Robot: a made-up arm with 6 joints. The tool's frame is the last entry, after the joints.
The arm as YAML. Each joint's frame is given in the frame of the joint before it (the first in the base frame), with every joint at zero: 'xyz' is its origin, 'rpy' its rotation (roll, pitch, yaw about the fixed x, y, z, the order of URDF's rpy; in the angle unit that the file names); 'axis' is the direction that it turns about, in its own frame. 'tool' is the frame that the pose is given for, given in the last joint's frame.
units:
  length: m
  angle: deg
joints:
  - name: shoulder
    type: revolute
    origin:
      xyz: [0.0, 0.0, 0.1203]
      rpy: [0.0, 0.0, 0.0]
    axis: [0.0, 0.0, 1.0]
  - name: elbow
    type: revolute
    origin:
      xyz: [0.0, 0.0, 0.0]
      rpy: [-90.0, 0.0, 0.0]
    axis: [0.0, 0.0, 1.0]
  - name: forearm
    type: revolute
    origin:
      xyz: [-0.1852, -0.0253, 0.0]
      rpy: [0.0, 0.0, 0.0]
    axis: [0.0, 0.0, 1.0]
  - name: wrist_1
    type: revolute
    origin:
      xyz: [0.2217, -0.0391, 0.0]
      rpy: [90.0, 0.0, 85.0]
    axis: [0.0, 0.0, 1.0]
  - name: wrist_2
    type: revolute
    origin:
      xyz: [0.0, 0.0, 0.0]
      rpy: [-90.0, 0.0, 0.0]
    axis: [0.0, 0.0, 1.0]
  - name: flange
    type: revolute
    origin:
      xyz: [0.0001, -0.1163, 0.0]
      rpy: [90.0, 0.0, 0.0]
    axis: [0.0, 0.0, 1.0]
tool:
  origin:
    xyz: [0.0, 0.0, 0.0]
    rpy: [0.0, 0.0, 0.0]
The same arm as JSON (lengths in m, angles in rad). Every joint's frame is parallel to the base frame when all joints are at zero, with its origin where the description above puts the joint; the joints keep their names.
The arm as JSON. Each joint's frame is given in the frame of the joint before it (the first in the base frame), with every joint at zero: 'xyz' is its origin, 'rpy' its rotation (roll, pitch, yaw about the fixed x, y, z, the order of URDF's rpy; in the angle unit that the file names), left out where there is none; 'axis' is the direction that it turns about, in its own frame. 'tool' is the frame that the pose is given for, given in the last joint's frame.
{"units": {"length": "m", "angle": "rad"}, "joints": [
  {"name": "shoulder", "type": "revolute", "origin": {"xyz": [0.0, 0.0, 0.1203]}, "axis": [0.0, 0.0, 1.0]},
  {"name": "elbow", "type": "revolute", "origin": {"xyz": [0.0, 0.0, 0.0]}, "axis": [0.0, 1.0, 0.0]},
  {"name": "forearm", "type": "revolute", "origin": {"xyz": [-0.1852, 0.0, 0.0253]}, "axis": [0.0, 1.0, 0.0]},
  {"name": "wrist_1", "type": "revolute", "origin": {"xyz": [0.2217, 0.0, 0.0391]}, "axis": [0.996191, 0.0, 0.087199]},
  {"name": "wrist_2", "type": "revolute", "origin": {"xyz": [0.0, 0.0, 0.0]}, "axis": [0.0, 1.0, 0.0]},
  {"name": "flange", "type": "revolute", "origin": {"xyz": [0.1159, 0.0, 0.01]}, "axis": [0.996191, 0.0, 0.087199]}
], "tool": {"origin": {"xyz": [0.0, 0.0, 0.0], "rpy": [0.0, 1.4835, 0.0]}}}

